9 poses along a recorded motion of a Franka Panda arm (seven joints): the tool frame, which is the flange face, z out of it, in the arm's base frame.
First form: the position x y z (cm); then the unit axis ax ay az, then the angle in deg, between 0 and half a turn.
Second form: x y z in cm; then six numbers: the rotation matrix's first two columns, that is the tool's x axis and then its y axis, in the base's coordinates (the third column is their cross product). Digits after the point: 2 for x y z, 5 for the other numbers.
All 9 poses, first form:
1: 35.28 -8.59 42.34 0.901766 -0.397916 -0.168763 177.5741
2: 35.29 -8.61 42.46 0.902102 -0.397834 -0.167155 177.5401
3: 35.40 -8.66 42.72 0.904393 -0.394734 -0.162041 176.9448
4: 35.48 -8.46 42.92 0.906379 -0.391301 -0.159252 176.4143
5: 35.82 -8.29 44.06 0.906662 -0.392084 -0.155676 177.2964
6: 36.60 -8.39 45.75 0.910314 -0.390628 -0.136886 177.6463
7: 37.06 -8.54 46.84 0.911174 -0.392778 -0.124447 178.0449
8: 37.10 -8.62 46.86 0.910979 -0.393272 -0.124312 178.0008
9: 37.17 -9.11 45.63 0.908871 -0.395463 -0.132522 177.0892
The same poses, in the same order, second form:
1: 35.28 -8.59 42.34 0.62653 -0.72448 -0.28739 -0.71019 -0.68257 0.17242
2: 35.29 -8.61 42.46 0.62775 -0.72462 -0.28437 -0.71027 -0.68268 0.17166
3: 35.40 -8.66 42.72 0.63611 -0.72212 -0.27185 -0.70485 -0.68717 0.17604
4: 35.48 -8.46 42.92 0.64339 -0.71860 -0.26393 -0.69868 -0.69211 0.18120
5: 35.82 -8.29 44.06 0.64427 -0.71792 -0.26364 -0.70324 -0.69160 0.16477
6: 36.60 -8.39 45.75 0.65749 -0.71651 -0.23307 -0.70527 -0.69410 0.14428
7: 37.06 -8.54 46.84 0.66058 -0.71982 -0.21332 -0.71132 -0.69096 0.12882
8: 37.10 -8.62 46.86 0.65987 -0.72064 -0.21270 -0.71197 -0.69016 0.12953
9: 37.17 -9.11 45.63 0.65232 -0.72512 -0.22065 -0.71166 -0.68613 0.15090
